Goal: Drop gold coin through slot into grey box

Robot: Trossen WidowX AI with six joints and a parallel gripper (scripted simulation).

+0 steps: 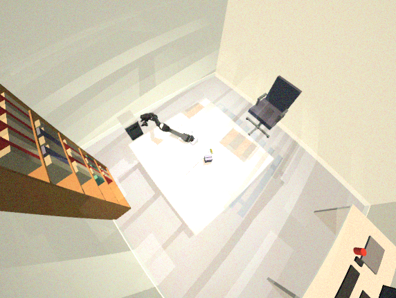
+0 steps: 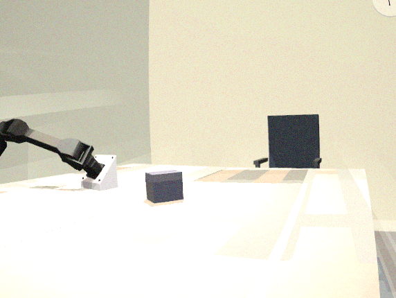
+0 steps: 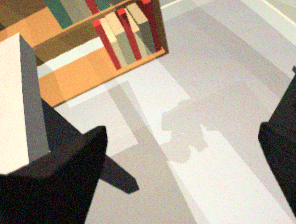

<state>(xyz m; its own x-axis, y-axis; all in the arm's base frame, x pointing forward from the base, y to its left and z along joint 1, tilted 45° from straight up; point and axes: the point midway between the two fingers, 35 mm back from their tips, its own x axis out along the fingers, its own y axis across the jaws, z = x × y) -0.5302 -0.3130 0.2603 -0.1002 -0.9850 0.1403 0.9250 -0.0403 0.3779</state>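
Now: the gold coin 790 mm ahead of my gripper tip, 550 mm to the left of it and 30 mm below it.
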